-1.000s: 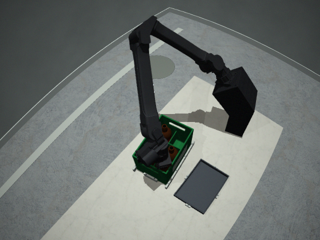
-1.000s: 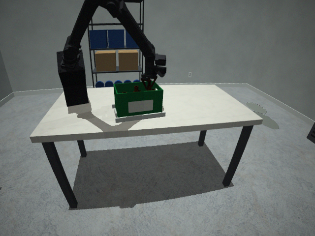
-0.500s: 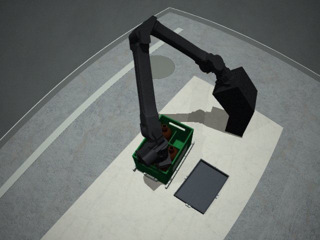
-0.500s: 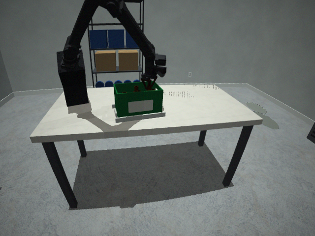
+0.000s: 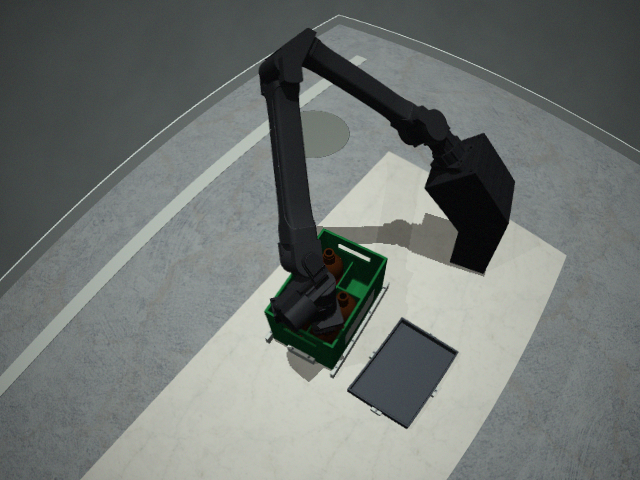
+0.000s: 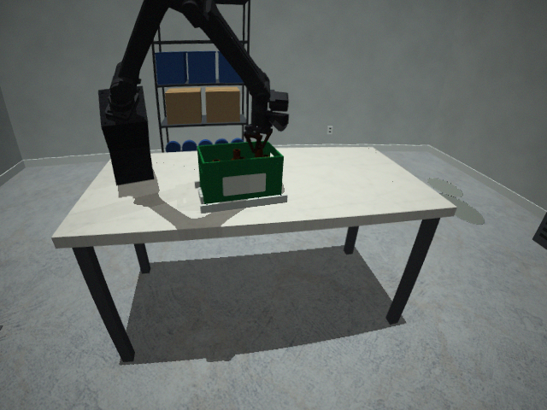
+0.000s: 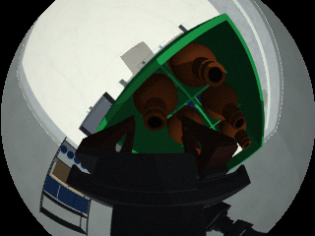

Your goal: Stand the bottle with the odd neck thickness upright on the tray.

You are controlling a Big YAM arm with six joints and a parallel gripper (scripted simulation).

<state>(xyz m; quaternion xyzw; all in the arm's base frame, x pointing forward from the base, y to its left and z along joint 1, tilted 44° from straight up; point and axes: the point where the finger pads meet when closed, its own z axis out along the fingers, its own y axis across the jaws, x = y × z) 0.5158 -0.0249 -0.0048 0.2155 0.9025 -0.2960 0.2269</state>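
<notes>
Now: hand 8 cm above the crate, 7 cm past it and 6 cm to the left of it. The rest, counted from my hand: tray 21 cm to the left, 15 cm below, 7 cm behind.
</notes>
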